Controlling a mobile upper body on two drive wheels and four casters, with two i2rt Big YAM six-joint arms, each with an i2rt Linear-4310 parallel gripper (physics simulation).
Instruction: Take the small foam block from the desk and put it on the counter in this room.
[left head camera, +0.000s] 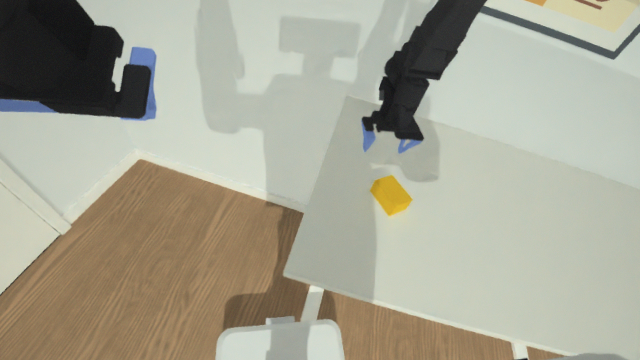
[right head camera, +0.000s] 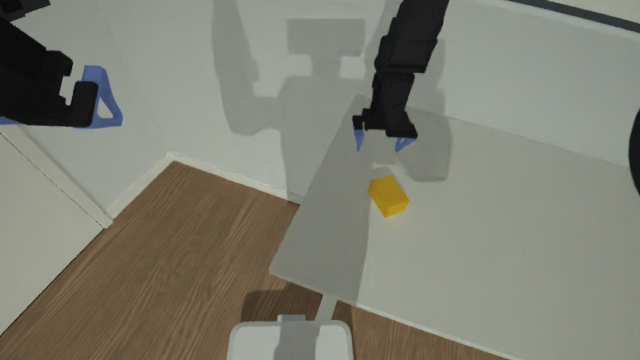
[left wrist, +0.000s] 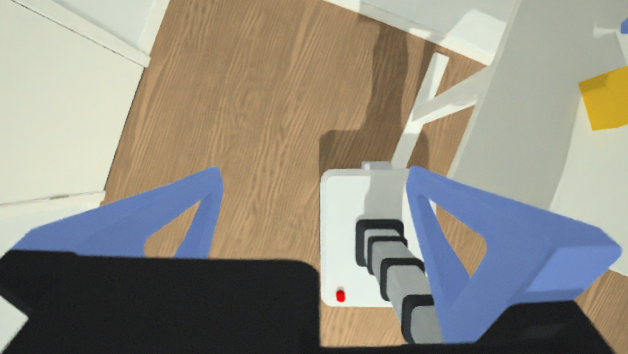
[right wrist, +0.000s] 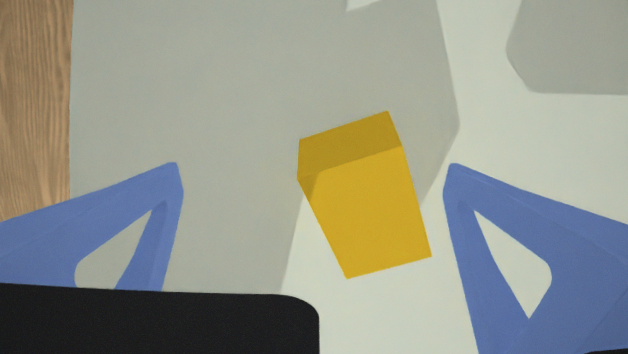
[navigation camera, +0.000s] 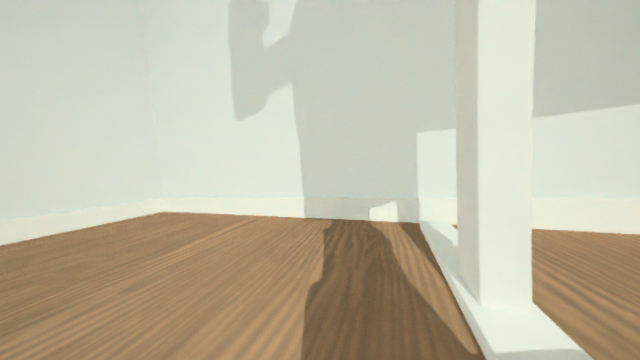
Labels:
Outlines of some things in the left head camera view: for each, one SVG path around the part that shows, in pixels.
My left gripper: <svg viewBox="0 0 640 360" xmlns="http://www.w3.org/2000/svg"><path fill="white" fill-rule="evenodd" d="M17 1L16 8L11 17L0 27L0 112L63 113L120 117L123 120L138 121L155 119L156 101L153 82L157 55L154 50L132 47L129 64L124 66L120 91L117 92L115 91L115 83L112 81L115 60L122 56L124 41L115 28L94 25L87 58L81 61L28 11L29 0Z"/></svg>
My right gripper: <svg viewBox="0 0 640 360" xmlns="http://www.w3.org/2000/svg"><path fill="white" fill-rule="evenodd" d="M418 107L406 109L407 107L398 104L393 96L393 101L385 119L382 118L380 111L375 110L372 112L371 117L362 117L364 152L369 149L376 139L373 124L377 124L376 130L379 133L381 131L395 132L395 137L401 139L398 147L399 154L422 143L424 136L413 117Z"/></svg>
A yellow foam block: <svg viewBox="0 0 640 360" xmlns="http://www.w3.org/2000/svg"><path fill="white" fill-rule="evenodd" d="M393 175L375 180L370 189L370 192L388 216L405 210L413 200Z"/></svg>

